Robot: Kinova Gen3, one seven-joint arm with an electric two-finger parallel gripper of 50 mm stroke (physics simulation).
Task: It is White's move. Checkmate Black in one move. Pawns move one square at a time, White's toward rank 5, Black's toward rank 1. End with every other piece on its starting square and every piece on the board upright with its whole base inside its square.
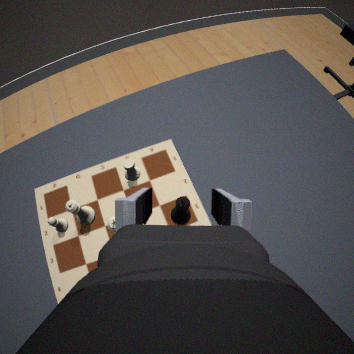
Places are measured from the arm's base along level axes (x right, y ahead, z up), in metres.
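Pixels of known places: gripper, between the fingertips: (181,200).
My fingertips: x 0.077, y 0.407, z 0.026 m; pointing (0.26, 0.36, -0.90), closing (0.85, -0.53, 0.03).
Note:
Behind a point stands the place of what it marks.
The chessboard (167,146) @(x 0.123, y 0.512, z -0.072 m) lies at lower left, its lower part hidden by the gripper body. A white rook-like piece (131,172) @(x 0.057, y 0.493, z -0.057 m) stands upright on B1. A tall white piece (85,214) @(x -0.020, y 0.471, z -0.057 m) stands on D2, and a small white pawn (60,225) @(x -0.058, y 0.476, z -0.062 m) on E2. A white piece (112,223) @(x 0.013, y 0.430, z -0.010 m), mostly hidden behind the left finger, appears to be on C3. A black piece (181,210) @(x 0.082, y 0.410, z -0.027 m) with a rounded, notched head stands on dark square A3. My gripper (181,200) @(x 0.077, y 0.407, z 0.026 m) is open and empty; the black piece shows in the gap between its fingers, on the board beyond them.
A blue-grey table top (240,115) @(x 0.264, y 0.508, z -0.078 m) surrounds the board. Beyond its edge is a wooden floor (150,65), with a dark border behind it. Part of a black legged stand (337,80) shows at the upper right. Lower board squares are hidden.

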